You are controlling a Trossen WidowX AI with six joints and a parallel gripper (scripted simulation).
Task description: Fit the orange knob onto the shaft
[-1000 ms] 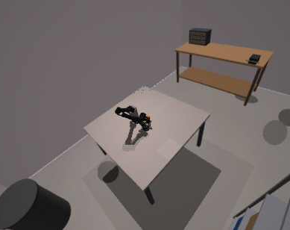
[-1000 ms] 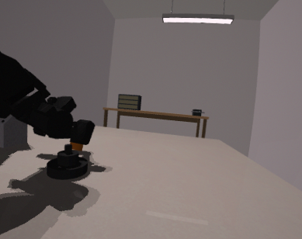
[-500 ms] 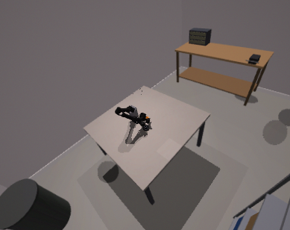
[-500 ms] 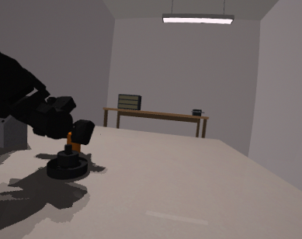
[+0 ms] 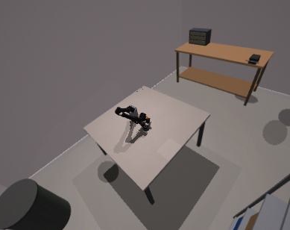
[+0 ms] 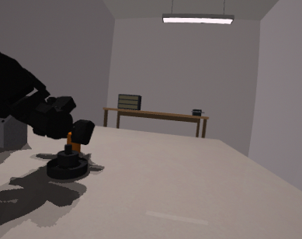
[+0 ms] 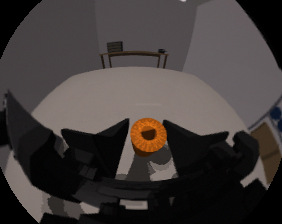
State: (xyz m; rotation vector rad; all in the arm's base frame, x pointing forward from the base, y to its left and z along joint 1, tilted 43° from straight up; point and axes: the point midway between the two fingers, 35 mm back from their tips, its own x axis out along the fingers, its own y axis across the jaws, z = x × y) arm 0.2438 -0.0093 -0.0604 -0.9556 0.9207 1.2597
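Now: the orange knob 3 cm to the right of my gripper tip and 1 cm below it. Also, from my gripper tip: dark shaft: 15 cm to the right, 7 cm ahead, 1 cm below.
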